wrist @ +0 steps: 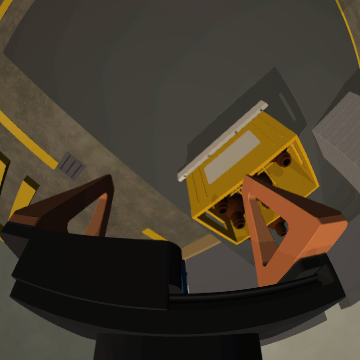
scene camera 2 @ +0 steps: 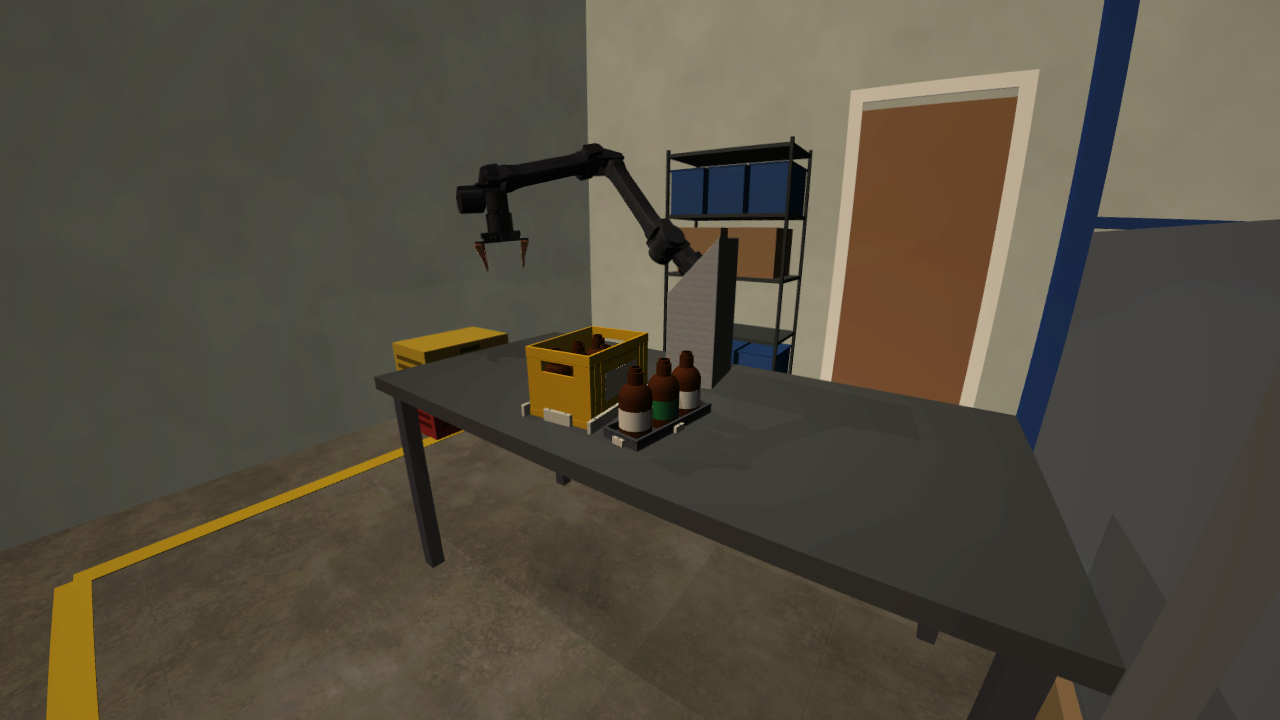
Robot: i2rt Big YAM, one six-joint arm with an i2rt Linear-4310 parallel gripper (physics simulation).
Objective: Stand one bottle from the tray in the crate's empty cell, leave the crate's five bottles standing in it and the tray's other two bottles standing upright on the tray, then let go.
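Where they show: gripper, between the fingertips: (wrist: 177, 181) (scene camera 2: 505, 269); arm's base, origin of its link: (scene camera 2: 698, 272).
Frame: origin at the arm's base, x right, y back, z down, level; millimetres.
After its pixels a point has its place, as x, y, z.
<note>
My gripper (scene camera 2: 504, 268) {373, -429, -19} (wrist: 177, 181) {373, -429, -19} is open and empty. It hangs high above and to the left of the yellow crate (scene camera 2: 559, 385) {76, -531, 227} (wrist: 199, 187) {177, -505, 215} in the scene view. Brown bottles stand in the crate, partly hidden by its walls and, in the wrist view, by my right finger; the empty cell cannot be made out. Three brown bottles stand upright on the dark tray (scene camera 2: 640, 443) {-153, -531, 306} beside the crate: one with a white label (scene camera 2: 634, 400) {-126, -514, 223} at the near end, one with a green label (scene camera 2: 663, 390) {-142, -428, 223} in the middle, and one with a white label (scene camera 2: 687, 380) {-155, -340, 222} at the far end.
The crate and tray are on a dark table (scene camera 2: 850, 501) {-552, -480, 321} (wrist: 150, 75) {430, -432, 321}, with pale strips along the crate's base. The arm's grey pedestal (scene camera 2: 696, 313) {-61, -125, 103} (wrist: 342, 127) {39, -70, 235} stands behind them. A shelf rack (scene camera 2: 793, 192) and a yellow box (scene camera 2: 452, 341) are farther back.
</note>
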